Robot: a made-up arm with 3 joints. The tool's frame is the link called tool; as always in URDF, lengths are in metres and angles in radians.
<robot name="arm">
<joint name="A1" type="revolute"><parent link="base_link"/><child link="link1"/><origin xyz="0.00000 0.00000 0.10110" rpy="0.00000 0.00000 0.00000"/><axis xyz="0 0 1"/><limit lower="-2.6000" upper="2.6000" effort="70" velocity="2.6"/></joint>
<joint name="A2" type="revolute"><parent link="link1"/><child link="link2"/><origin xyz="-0.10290 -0.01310 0.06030" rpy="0.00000 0.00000 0.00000"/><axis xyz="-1 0 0"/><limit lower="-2.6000" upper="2.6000" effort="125" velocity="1.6"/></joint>
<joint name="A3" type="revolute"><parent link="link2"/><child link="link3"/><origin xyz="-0.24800 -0.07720 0.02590" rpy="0.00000 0.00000 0.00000"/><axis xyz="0 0 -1"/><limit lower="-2.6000" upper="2.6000" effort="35" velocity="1.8"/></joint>
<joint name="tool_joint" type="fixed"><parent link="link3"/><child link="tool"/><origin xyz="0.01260 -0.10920 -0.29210" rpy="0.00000 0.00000 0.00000"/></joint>
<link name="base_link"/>
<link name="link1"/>
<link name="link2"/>
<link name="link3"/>
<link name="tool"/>
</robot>
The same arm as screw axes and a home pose.
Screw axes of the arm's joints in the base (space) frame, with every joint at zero. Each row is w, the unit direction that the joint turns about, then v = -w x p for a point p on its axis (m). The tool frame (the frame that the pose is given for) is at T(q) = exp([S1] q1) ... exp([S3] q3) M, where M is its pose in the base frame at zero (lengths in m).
S1: w 0 0 1 v 0 0 0
S2: w -1 0 0 v 0 -0.1614 -0.0131
S3: w 0 0 -1 v 0.0903 -0.3509 0
M =
1 0 0 -0.3383
0 1 0 -0.1995
0 0 1 -0.1048
0 0 0 1
Joint limits (rad, base to tool): -2.6..2.6 -2.6..2.6 -2.6..2.6

